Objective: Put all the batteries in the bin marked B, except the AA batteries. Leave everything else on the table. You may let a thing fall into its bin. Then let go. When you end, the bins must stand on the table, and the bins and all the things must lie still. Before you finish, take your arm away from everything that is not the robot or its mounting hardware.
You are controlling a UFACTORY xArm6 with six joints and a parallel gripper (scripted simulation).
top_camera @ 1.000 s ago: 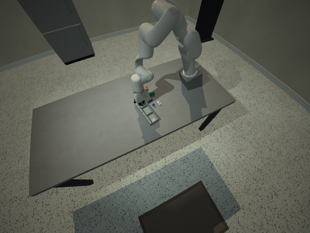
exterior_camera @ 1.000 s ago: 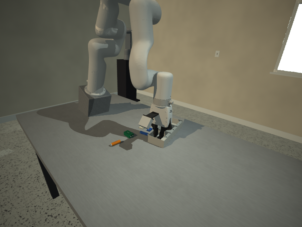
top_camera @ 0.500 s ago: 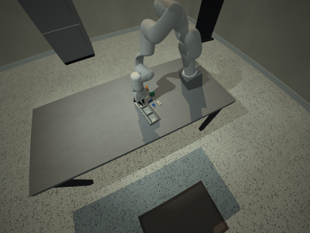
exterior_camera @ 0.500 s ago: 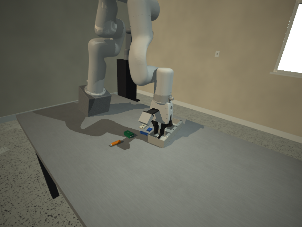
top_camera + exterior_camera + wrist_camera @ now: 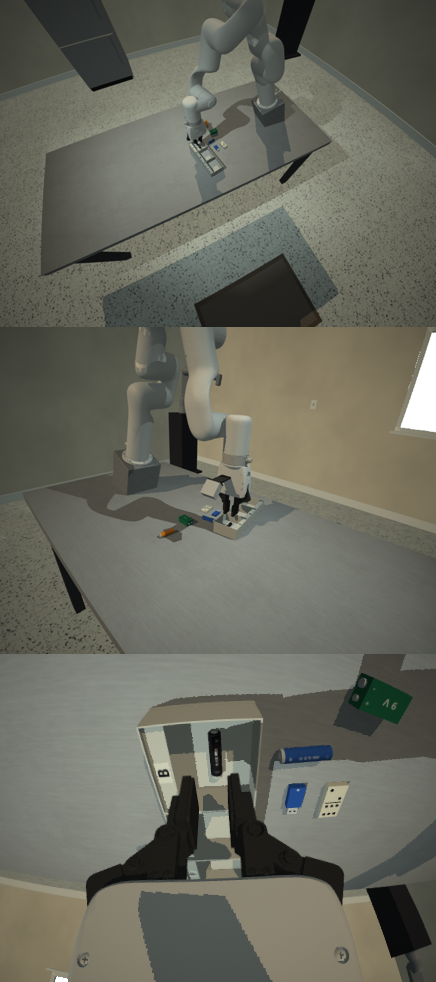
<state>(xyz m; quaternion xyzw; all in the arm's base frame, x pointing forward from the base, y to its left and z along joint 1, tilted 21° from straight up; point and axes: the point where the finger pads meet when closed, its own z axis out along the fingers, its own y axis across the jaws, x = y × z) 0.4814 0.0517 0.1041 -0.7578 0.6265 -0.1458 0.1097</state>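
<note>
My gripper is now 120 mm past the green block battery, 80 mm to the left of it and 70 mm above it. Also, from my hand: black cylindrical battery (70 mm below); grey bin row (10 mm behind, 80 mm to the left, 60 mm below); blue cylindrical battery (80 mm behind, 10 mm to the right, 70 mm below).
</note>
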